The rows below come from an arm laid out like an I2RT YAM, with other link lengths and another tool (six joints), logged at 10 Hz.
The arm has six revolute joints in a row. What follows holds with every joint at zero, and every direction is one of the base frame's. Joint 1 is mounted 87 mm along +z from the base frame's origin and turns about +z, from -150 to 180 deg. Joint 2 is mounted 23.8 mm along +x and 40.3 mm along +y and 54.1 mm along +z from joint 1 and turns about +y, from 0 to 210 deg. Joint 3 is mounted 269.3 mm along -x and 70.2 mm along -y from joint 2 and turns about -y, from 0 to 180 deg. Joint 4 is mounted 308.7 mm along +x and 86.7 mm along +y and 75.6 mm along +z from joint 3 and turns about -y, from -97 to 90 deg. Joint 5 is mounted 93.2 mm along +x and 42.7 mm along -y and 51 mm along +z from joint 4 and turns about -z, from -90 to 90 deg. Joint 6 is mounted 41.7 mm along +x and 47.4 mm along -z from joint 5 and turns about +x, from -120 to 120 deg. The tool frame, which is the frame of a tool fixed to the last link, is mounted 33 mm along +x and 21 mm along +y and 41 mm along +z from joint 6; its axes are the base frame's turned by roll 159.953, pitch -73.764 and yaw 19.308 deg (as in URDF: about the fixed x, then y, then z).
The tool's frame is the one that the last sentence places.
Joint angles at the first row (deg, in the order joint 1, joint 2, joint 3, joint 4, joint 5, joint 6):
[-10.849, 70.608, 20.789, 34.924, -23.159, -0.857]
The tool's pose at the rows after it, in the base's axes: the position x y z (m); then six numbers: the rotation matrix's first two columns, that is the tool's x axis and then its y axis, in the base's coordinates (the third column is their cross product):
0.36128 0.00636 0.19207 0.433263 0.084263 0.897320 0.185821 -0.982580 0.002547
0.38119 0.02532 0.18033 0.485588 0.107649 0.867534 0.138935 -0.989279 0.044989
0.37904 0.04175 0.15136 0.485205 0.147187 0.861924 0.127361 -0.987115 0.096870
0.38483 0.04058 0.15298 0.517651 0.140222 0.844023 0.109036 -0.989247 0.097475
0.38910 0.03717 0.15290 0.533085 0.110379 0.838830 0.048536 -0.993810 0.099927
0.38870 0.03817 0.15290 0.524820 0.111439 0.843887 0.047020 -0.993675 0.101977
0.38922 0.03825 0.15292 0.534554 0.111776 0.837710 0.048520 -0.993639 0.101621
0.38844 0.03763 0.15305 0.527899 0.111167 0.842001 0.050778 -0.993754 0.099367
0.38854 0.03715 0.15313 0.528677 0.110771 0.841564 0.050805 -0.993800 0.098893
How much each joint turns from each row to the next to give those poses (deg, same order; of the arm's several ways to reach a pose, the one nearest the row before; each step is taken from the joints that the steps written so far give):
[2.891, 7.724, -1.449, 12.589, 4.868, 2.561]
[4.511, 4.624, 3.493, -2.048, 7.856, -1.579]
[3.083, 7.189, -1.201, 8.332, 4.379, -1.958]
[0.101, -1.089, 1.237, -4.284, 1.383, 0.096]
[0.306, 0.190, 0.627, -0.913, 3.739, 0.946]
[0.190, 0.375, -0.124, 1.065, 0.238, -0.025]
[0.009, -0.436, 0.170, -1.272, -0.006, -0.011]
[-0.154, 0.169, -0.196, 0.798, -0.358, 0.048]
[-0.088, -0.046, 0.022, -0.121, -0.088, -0.001]

